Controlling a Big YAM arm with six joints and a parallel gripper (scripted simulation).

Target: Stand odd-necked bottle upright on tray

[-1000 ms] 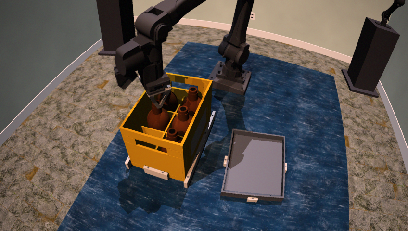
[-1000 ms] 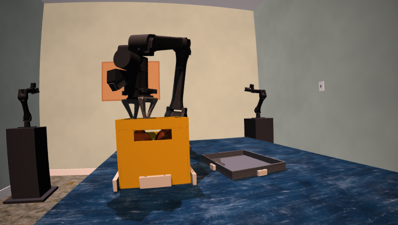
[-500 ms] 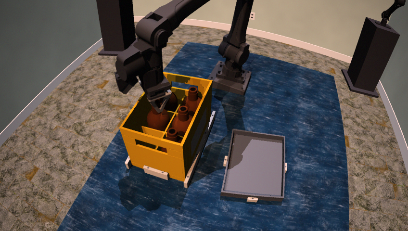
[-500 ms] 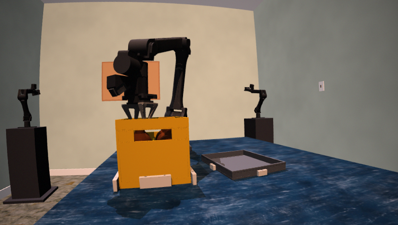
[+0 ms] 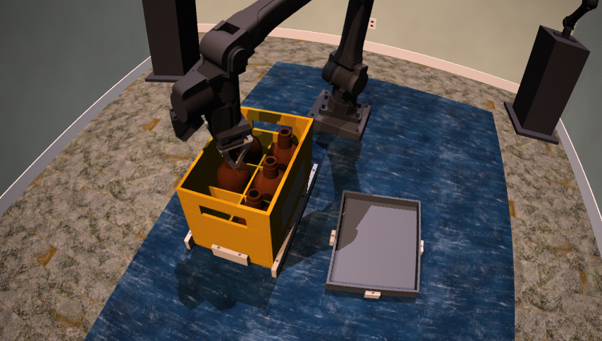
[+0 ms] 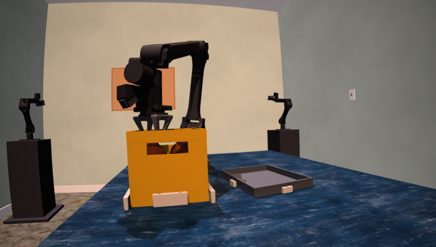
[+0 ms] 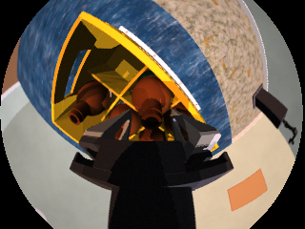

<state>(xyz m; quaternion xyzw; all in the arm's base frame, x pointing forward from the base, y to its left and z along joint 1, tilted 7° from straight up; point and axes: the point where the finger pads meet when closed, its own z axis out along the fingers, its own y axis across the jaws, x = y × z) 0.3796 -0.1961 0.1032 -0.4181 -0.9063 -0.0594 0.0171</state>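
The orange crate lies 40 mm to the left of my hand and 70 mm below it. Round my hand: dark grey tray 50 mm ahead, 320 mm to the left, 140 mm below.
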